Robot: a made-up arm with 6 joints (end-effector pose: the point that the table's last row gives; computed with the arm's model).
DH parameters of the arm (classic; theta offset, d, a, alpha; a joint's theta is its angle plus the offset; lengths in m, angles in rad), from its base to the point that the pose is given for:
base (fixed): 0 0.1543 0 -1.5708
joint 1: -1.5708 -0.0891 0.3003 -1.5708
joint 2: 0 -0.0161 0.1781 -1.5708
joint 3: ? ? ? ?
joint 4: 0 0.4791 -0.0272 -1.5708
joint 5: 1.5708 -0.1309 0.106 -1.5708
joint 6: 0.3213 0 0.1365 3.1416
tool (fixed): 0.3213 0.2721 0 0
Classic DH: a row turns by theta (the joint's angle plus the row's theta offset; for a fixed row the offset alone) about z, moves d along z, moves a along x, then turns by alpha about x.
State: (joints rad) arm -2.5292 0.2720 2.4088 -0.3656 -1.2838 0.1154
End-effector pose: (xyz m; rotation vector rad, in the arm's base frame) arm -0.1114 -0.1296 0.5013 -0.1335 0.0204 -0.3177
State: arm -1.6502 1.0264 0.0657 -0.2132 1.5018 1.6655
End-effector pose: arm -0.2420 -0.2999 -0.0851 0.1485 -0.1078 -0.4194
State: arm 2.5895 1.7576 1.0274 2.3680 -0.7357 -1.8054
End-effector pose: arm 0.5394 0.2090 -0.2521 -1.1587 -2.5024 -1.3214
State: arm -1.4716 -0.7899 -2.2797 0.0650 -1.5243 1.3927
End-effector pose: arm -0.7880 0.2322 0.8545 0.1575 -0.8829 -1.9742
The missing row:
joint 3: 0 -0.094 0.1068 -1.5708
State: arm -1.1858 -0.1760 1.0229 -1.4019 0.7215 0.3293
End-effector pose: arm -0.2846 -0.0646 0.2646 0.1975 -1.0928 1.1134
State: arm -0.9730 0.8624 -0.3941 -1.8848 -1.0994 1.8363
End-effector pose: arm -0.8537 -0.2819 -0.1506 1.9842 2.1968 -0.8954
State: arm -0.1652 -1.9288 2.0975 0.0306 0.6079 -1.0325
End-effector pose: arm -0.1416 -0.1512 0.3996 -2.3159 -0.1634 1.8477
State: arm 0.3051 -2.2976 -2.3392 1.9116 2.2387 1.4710
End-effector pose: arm 0.5784 0.0217 0.2657 0.1735 -0.0529 -0.6928
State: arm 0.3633 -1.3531 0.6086 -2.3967 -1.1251 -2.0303
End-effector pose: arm -0.4367 -0.3153 0.6139 0.2309 -1.3919 1.4920
